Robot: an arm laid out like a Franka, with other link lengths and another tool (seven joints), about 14 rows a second.
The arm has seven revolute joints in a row. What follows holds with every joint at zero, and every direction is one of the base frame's. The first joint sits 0.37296 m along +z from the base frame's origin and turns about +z. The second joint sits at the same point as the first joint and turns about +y. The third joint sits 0.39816 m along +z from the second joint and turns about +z. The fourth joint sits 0.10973 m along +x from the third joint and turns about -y. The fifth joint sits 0.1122 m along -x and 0.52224 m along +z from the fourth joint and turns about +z. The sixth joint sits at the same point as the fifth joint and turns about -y. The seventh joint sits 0.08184 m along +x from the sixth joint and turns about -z. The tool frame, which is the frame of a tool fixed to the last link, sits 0.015 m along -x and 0.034 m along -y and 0.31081 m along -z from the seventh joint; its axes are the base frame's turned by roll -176.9, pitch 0 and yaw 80.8 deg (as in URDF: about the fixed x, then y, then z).
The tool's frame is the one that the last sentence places.
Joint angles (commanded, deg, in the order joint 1, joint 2, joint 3, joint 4, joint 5, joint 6, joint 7), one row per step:
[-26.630 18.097 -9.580 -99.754 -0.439 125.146 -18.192]
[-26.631 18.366 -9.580 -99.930 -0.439 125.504 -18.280]
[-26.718 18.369 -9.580 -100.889 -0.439 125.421 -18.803]
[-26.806 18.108 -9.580 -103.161 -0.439 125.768 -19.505]
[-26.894 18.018 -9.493 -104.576 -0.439 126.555 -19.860]
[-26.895 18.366 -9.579 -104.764 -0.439 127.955 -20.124]
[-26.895 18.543 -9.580 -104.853 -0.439 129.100 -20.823]
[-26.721 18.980 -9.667 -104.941 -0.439 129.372 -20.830]
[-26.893 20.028 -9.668 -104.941 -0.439 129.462 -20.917]
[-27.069 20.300 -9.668 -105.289 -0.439 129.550 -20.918]
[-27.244 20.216 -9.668 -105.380 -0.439 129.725 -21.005]
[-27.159 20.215 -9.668 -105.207 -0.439 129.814 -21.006]
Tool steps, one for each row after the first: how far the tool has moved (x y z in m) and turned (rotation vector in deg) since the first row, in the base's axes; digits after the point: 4 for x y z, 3 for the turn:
[0.0000 -0.0002 -0.0051 0.009 0.103 0.098]
[-0.0073 0.0028 -0.0158 0.586 1.011 0.475]
[-0.0215 0.0100 -0.0358 1.566 2.407 0.988]
[-0.0278 0.0137 -0.0481 1.906 2.855 1.310]
[-0.0245 0.0097 -0.0524 1.312 2.230 1.557]
[-0.0203 0.0066 -0.0537 0.723 1.621 2.310]
[-0.0199 0.0077 -0.0602 0.792 1.875 2.419]
[-0.0237 0.0067 -0.0751 1.228 2.737 2.339]
[-0.0283 0.0065 -0.0824 1.518 3.181 2.152]
[-0.0296 0.0043 -0.0818 1.429 3.047 2.068]
[-0.0271 0.0042 -0.0798 1.267 2.840 2.169]

